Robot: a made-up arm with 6 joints. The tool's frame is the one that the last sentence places. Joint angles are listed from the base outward.
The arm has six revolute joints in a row. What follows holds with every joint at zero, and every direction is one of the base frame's. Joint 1 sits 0.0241 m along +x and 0.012 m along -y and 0.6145 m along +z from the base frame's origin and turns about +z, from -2.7 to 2.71 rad. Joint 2 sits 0.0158 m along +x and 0.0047 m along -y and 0.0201 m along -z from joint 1 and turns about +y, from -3.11 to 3.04 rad. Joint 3 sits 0.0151 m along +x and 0.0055 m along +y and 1.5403 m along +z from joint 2 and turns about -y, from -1.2 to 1.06 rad. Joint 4 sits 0.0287 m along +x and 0.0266 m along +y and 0.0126 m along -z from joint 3 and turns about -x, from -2.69 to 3.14 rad. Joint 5 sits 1.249 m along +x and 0.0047 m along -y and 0.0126 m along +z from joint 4 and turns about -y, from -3.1 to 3.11 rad. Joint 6 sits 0.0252 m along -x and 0.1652 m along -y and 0.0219 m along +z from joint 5 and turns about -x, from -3.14 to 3.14 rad. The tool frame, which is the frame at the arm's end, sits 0.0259 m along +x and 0.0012 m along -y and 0.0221 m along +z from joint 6; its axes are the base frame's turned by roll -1.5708, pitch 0 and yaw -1.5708 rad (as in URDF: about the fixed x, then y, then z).
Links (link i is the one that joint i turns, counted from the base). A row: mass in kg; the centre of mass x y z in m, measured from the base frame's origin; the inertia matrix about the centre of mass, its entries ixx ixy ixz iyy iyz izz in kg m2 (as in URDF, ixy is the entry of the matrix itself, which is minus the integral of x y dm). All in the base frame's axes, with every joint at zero. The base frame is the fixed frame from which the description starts. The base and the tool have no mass.
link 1: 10.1; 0.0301 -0.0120 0.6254; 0.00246 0 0 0.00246 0 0.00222
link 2: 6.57; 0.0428 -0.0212 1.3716; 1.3 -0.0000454 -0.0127 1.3 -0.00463 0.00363
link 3: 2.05; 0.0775 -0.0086 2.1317; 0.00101 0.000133 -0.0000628 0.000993 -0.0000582 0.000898
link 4: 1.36; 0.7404 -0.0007 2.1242; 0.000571 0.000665 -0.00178 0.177 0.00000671 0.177
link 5: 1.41; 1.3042 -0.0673 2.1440; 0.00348 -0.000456 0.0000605 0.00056 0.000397 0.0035
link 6: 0.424; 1.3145 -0.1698 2.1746; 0.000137 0 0 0.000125 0 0.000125
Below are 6 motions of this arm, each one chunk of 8 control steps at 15 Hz.
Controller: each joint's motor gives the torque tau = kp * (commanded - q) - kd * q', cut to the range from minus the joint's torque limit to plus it. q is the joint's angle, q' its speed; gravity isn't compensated. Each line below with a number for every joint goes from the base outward.
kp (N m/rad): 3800 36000 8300 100 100 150
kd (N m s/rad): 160 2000 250 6.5 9.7 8.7
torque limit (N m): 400 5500 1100 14 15 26
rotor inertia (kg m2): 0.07 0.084 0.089 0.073 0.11 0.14
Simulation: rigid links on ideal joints. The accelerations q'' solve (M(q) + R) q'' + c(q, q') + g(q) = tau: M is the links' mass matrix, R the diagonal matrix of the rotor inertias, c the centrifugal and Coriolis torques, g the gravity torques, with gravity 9.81 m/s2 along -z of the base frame. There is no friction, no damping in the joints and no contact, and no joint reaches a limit. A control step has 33 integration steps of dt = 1/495 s. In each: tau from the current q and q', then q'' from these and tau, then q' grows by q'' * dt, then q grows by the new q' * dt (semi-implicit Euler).
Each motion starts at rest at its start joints. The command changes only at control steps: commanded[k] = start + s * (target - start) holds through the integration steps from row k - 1 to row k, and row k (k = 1, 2, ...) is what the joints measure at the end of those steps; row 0 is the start. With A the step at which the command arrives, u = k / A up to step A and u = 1 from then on. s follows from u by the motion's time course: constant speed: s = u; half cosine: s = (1 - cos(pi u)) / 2; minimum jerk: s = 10 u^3 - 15 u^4 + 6 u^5; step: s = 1 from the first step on.
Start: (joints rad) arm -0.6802 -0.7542 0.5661 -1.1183 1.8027 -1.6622
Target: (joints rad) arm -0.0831 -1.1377 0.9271 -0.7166 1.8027 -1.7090
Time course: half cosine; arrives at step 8
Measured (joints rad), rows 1 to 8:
1: -0.6646 -0.7657 0.5779 -1.1169 1.8011 -1.6629
2: -0.6124 -0.7990 0.6176 -1.0960 1.8008 -1.6666
3: -0.5248 -0.8543 0.6791 -1.0466 1.8012 -1.6736
4: -0.4162 -0.9239 0.7514 -0.9745 1.8017 -1.6825
5: -0.3006 -0.9975 0.8231 -0.8879 1.8017 -1.6918
6: -0.1914 -1.0636 0.8830 -0.7984 1.8010 -1.7001
7: -0.1030 -1.1123 0.9221 -0.7218 1.7995 -1.7058
8: -0.0513 -1.1360 0.9344 -0.6737 1.7977 -1.7083

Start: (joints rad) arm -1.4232 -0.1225 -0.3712 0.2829 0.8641 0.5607
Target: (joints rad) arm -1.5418 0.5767 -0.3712 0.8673 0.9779 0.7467
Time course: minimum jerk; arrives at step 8
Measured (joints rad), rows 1 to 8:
1: -1.4247 -0.1142 -0.3748 0.2788 0.8669 0.5628
2: -1.4336 -0.0682 -0.3753 0.3126 0.8726 0.5746
3: -1.4517 0.0314 -0.3753 0.3967 0.8839 0.6007
4: -1.4763 0.1733 -0.3754 0.5154 0.9027 0.6384
5: -1.5024 0.3273 -0.3757 0.6420 0.9265 0.6796
6: -1.5251 0.4578 -0.3763 0.7460 0.9505 0.7148
7: -1.5400 0.5387 -0.3764 0.8091 0.9691 0.7369
8: -1.5451 0.5691 -0.3754 0.8358 0.9790 0.7451

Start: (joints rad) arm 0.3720 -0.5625 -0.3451 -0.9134 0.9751 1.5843
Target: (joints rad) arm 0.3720 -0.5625 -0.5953 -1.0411 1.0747 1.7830
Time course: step
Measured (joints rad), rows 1 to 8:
1: 0.3706 -0.5626 -0.5862 -0.8776 1.0210 1.7186
2: 0.3724 -0.5628 -0.6038 -1.0515 1.0599 1.7723
3: 0.3724 -0.5633 -0.5990 -1.0523 1.0695 1.7816
4: 0.3720 -0.5635 -0.5991 -1.0507 1.0735 1.7828
5: 0.3720 -0.5635 -0.5992 -1.0507 1.0755 1.7829
6: 0.3720 -0.5635 -0.5992 -1.0507 1.0763 1.7829
7: 0.3720 -0.5635 -0.5992 -1.0507 1.0767 1.7829
8: 0.3720 -0.5635 -0.5992 -1.0506 1.0769 1.7829

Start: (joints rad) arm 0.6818 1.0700 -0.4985 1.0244 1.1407 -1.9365
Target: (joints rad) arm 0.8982 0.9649 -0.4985 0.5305 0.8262 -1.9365
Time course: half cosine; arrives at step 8
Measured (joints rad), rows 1 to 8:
1: 0.6855 1.0694 -0.4987 1.0105 1.1370 -1.9367
2: 0.7011 1.0612 -0.4986 0.9671 1.1192 -1.9367
3: 0.7334 1.0465 -0.4984 0.8991 1.0843 -1.9367
4: 0.7785 1.0279 -0.4983 0.8161 1.0358 -1.9367
5: 0.8269 1.0081 -0.4982 0.7287 0.9802 -1.9367
6: 0.8686 0.9902 -0.4984 0.6479 0.9260 -1.9368
7: 0.8967 0.9770 -0.4986 0.5851 0.8813 -1.9368
8: 0.9079 0.9703 -0.4988 0.5508 0.8529 -1.9369

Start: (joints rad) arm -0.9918 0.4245 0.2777 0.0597 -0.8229 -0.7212
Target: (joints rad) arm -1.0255 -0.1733 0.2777 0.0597 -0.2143 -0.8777
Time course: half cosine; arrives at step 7
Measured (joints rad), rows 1 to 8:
1: -0.9924 0.4056 0.2739 0.0376 -0.8086 -0.7268
2: -0.9960 0.3412 0.2753 0.0178 -0.7604 -0.7439
3: -1.0037 0.2355 0.2801 0.0262 -0.6746 -0.7713
4: -1.0128 0.1086 0.2839 0.0443 -0.5624 -0.8041
5: -1.0199 -0.0146 0.2852 0.0612 -0.4435 -0.8361
6: -1.0244 -0.1097 0.2840 0.0726 -0.3401 -0.8609
7: -1.0261 -0.1579 0.2810 0.0774 -0.2726 -0.8735
8: -1.0259 -0.1703 0.2771 0.0663 -0.2390 -0.8771

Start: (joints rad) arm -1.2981 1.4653 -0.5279 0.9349 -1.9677 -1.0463
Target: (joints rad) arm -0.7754 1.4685 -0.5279 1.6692 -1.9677 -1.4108
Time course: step
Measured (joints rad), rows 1 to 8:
1: -1.2391 1.4699 -0.5263 1.1069 -1.9744 -1.2755
2: -1.0629 1.4708 -0.5215 1.4429 -1.9762 -1.3869
3: -0.8043 1.4707 -0.5191 1.5998 -1.9716 -1.4070
4: -0.6321 1.4712 -0.5241 1.6949 -1.9647 -1.4103
5: -0.5787 1.4717 -0.5270 1.7236 -1.9626 -1.4108
6: -0.6446 1.4718 -0.5267 1.7282 -1.9620 -1.4107
7: -0.7679 1.4716 -0.5249 1.6835 -1.9663 -1.4103
8: -0.8329 1.4716 -0.5254 1.6356 -1.9725 -1.4098

